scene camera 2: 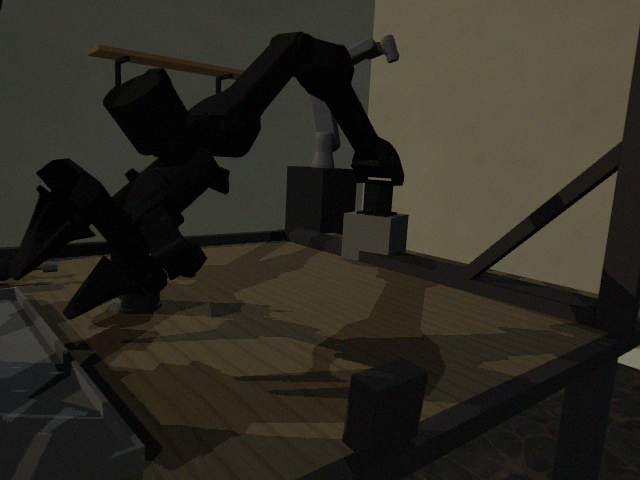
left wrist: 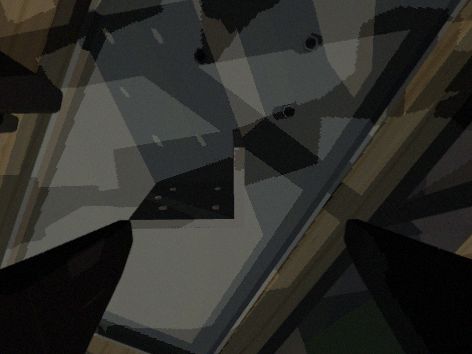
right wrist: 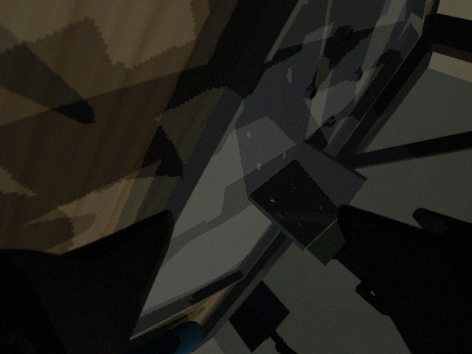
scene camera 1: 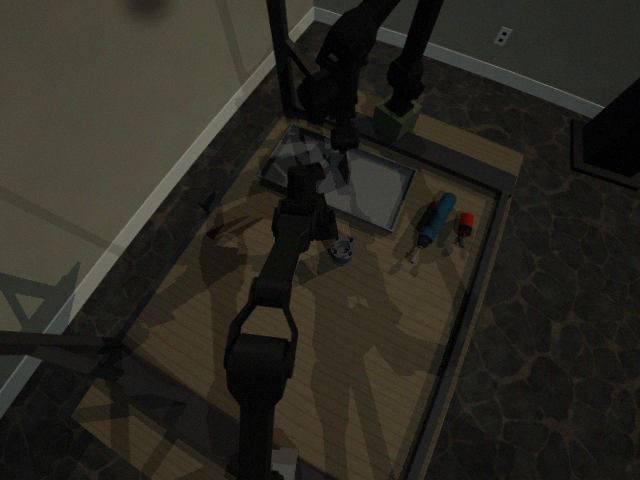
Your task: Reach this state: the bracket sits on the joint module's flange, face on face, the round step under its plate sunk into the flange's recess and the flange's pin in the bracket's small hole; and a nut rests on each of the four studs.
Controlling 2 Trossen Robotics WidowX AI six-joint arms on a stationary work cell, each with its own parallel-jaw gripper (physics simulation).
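Seen in the pictures: left gripper, fingertip midpoint: [left wrist: 240,230]; right gripper, fingertip midpoint: [scene camera 2: 41,298] [left wrist: 35,116] [right wrist: 255,216] [scene camera 1: 328,194]; left arm's base at its link origin: [scene camera 1: 399,106]; right arm's base at its link origin: [scene camera 2: 376,213].
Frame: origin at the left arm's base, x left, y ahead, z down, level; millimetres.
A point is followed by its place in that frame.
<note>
The joint module [scene camera 1: 341,250] {x 180, y 436, z 40 mm} [scene camera 2: 139,304] {x 150, y 432, z 84 mm} stands on the table beside the tray [scene camera 1: 379,180] {x 101, y 183, z 90 mm} [scene camera 2: 87,387] {x -64, y 391, z 82 mm} [left wrist: 190,275] {x 88, y 176, z 90 mm} [right wrist: 210,255] {x 122, y 233, z 90 mm}, its ringed flange facing up with no bracket on it. The L-shaped bracket [left wrist: 195,195] {x 15, y 240, z 59 mm} [right wrist: 295,200] {x 15, y 239, z 59 mm} is in the tray, one plate with small holes showing dark. Several dark nuts [left wrist: 288,111] {x -77, y 237, z 85 mm} [right wrist: 311,92] {x -52, y 313, z 85 mm} lie apart in the tray's shaded part. My left gripper [left wrist: 240,230] {x -20, y 235, z -28 mm} is open and empty above the tray, the bracket in view beyond its left fingertip. My right gripper [scene camera 2: 42,296] {x 45, y 345, z 41 mm} [right wrist: 255,216] {x 45, y 345, z 41 mm} is open and empty, close to the module, which it partly hides in scene camera 2.
A blue screwdriver [scene camera 1: 439,217] {x 300, y 180, z 53 mm} [right wrist: 187,337] {x 270, y 132, z 68 mm} and a short red one [scene camera 1: 465,224] {x 363, y 140, z 62 mm} lie right of the tray in scene camera 1. A green mount block [scene camera 1: 395,121] {x 27, y 50, z 5 mm} stands behind the tray. A raised frame rail [scene camera 1: 460,335] {x 522, y 381, z 74 mm} edges the table. Arm shadows darken the tray.
</note>
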